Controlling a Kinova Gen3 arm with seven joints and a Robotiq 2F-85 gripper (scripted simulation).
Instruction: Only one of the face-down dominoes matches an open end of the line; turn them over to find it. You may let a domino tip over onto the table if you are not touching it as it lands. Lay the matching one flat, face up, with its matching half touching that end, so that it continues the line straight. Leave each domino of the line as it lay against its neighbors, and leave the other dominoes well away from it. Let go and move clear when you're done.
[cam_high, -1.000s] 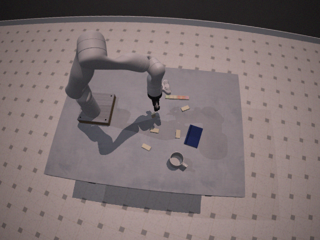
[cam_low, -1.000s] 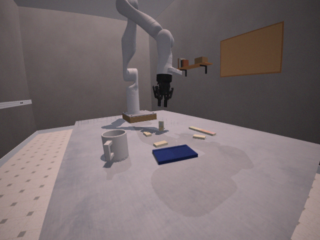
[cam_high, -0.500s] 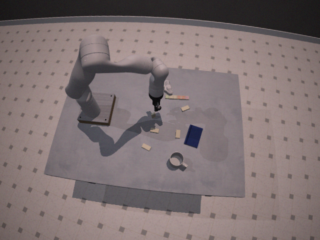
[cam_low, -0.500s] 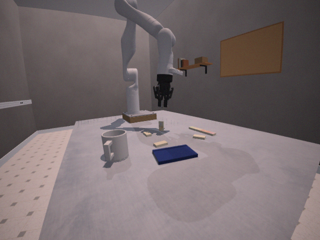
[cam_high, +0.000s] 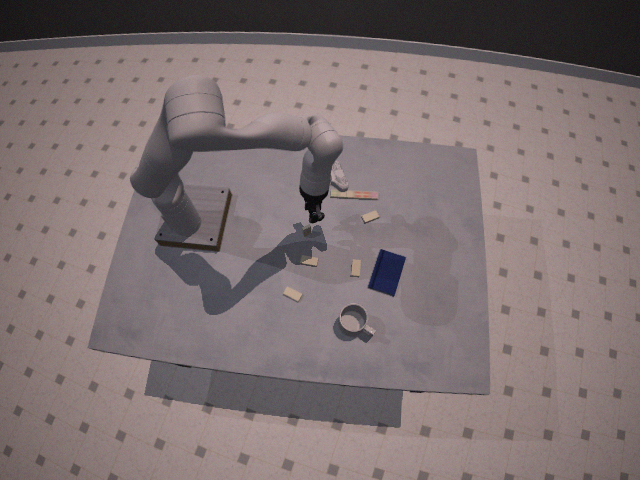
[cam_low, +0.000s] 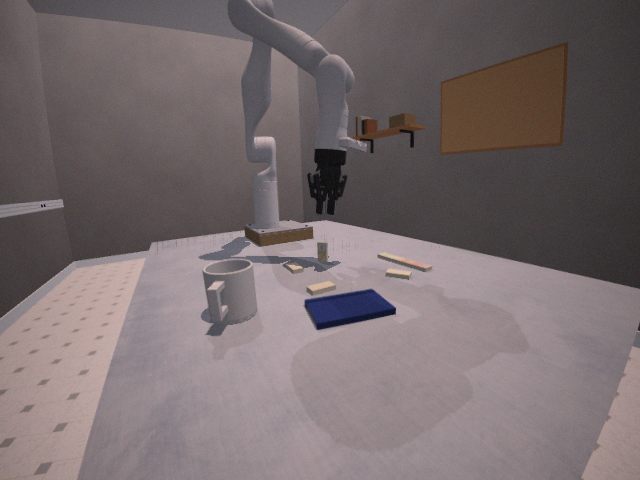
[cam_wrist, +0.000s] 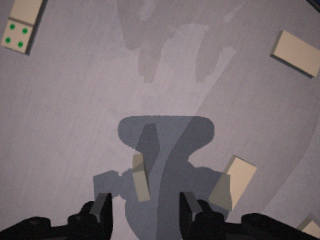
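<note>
My gripper is now 20 mm past the cream domino, 10 mm to the left of it and 120 mm above it.
</note>
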